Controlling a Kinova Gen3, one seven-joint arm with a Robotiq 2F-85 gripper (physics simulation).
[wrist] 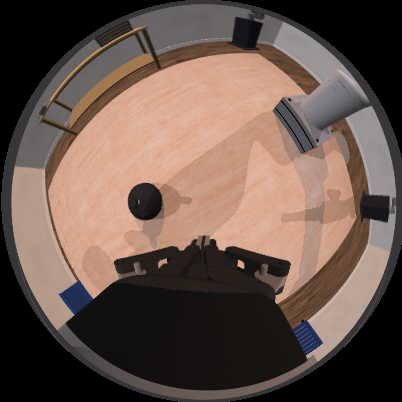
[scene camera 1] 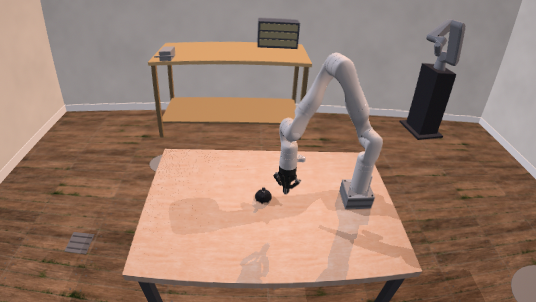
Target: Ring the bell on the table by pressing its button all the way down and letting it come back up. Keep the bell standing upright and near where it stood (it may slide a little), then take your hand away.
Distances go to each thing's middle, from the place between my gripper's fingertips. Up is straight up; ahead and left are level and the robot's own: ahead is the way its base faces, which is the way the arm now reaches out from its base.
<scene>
I see my gripper 12 cm to the left of the bell (wrist: 149, 198), 10 cm above it and 7 cm short of it.
</scene>
